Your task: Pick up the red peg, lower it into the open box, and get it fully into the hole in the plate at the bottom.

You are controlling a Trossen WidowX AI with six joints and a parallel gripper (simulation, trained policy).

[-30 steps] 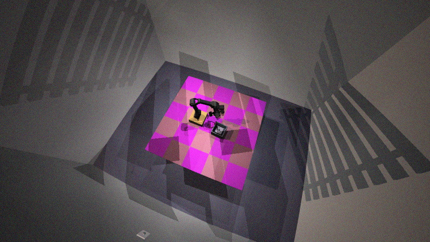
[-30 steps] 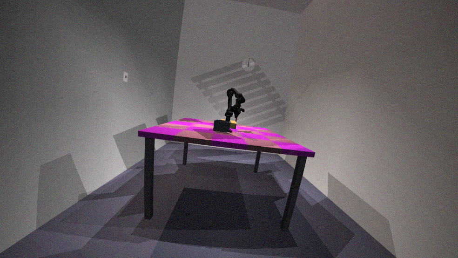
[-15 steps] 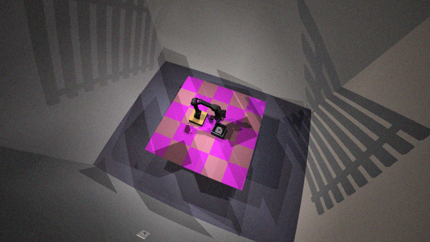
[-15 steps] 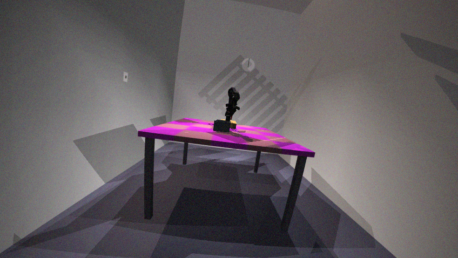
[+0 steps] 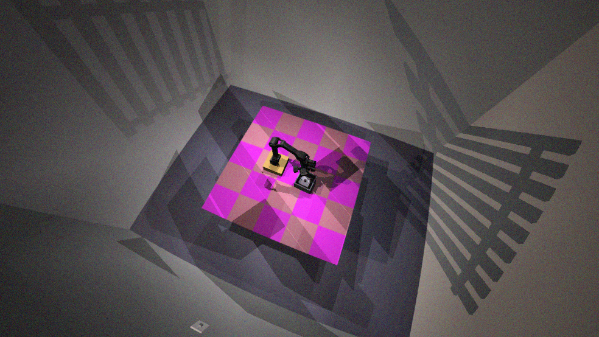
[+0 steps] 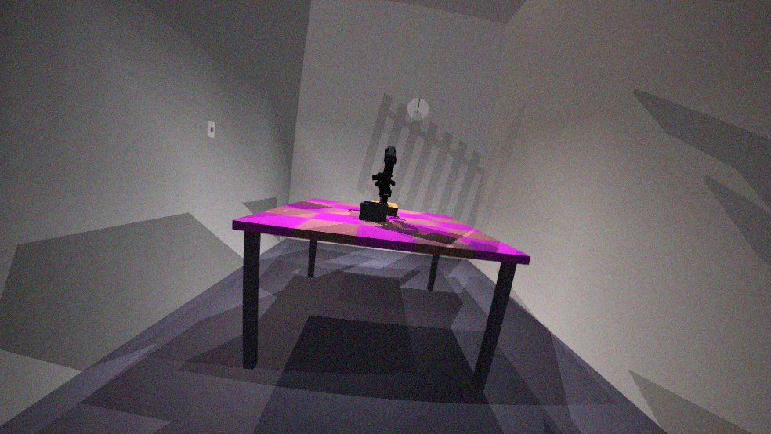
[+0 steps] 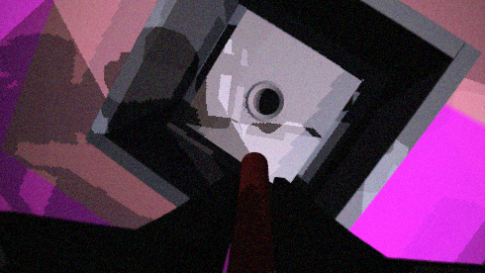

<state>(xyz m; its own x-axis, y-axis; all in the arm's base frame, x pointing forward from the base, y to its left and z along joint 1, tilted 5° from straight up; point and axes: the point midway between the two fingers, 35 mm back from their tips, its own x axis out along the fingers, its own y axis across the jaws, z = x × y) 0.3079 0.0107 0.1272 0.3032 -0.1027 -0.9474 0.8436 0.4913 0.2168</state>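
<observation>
Now: gripper tip 1 cm to the right of the red peg. The rest, counted from my gripper tip: dark box (2 cm ahead, 3 cm to the right, 12 cm below).
</observation>
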